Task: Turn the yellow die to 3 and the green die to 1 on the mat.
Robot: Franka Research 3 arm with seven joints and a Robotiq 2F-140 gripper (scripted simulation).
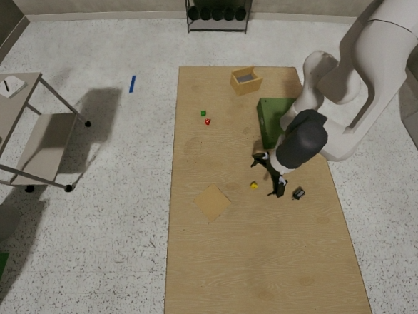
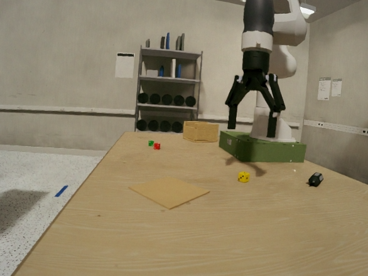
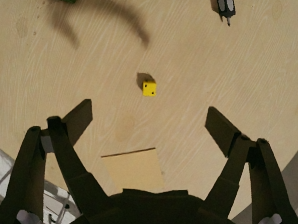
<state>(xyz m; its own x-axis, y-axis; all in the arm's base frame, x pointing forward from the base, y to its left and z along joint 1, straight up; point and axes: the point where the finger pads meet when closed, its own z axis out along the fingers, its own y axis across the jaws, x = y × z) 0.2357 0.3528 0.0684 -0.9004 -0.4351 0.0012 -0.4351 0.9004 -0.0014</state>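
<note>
My gripper is now 14 cm above the yellow die. Round my hand: black object 23 cm behind, 5 cm to the left, 14 cm below; tan mat 22 cm ahead, 8 cm to the left, 15 cm below; red die 25 cm ahead, 40 cm to the right, 14 cm below.
</note>
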